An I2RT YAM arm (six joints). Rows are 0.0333 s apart.
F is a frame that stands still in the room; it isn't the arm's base.
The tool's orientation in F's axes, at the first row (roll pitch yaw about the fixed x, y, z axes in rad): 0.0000, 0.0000, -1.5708
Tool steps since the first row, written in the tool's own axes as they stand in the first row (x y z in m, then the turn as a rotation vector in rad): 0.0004, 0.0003, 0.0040, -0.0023, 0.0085, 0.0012; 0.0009, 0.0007, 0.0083, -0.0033, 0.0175, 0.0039; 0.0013, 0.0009, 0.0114, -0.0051, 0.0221, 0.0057; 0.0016, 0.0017, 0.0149, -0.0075, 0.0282, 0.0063; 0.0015, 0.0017, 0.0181, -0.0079, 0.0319, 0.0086; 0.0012, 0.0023, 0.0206, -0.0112, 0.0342, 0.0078; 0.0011, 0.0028, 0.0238, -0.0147, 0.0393, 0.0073; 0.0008, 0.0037, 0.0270, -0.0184, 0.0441, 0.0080; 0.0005, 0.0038, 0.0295, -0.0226, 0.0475, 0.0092
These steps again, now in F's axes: 0.0003, -0.0004, 0.0040, 0.0085, 0.0023, 0.0012; 0.0007, -0.0009, 0.0083, 0.0175, 0.0033, 0.0039; 0.0009, -0.0013, 0.0114, 0.0221, 0.0051, 0.0057; 0.0017, -0.0016, 0.0149, 0.0282, 0.0075, 0.0063; 0.0017, -0.0015, 0.0181, 0.0319, 0.0079, 0.0086; 0.0023, -0.0012, 0.0206, 0.0342, 0.0112, 0.0078; 0.0028, -0.0011, 0.0238, 0.0393, 0.0147, 0.0073; 0.0037, -0.0008, 0.0270, 0.0441, 0.0184, 0.0080; 0.0038, -0.0005, 0.0295, 0.0475, 0.0226, 0.0092
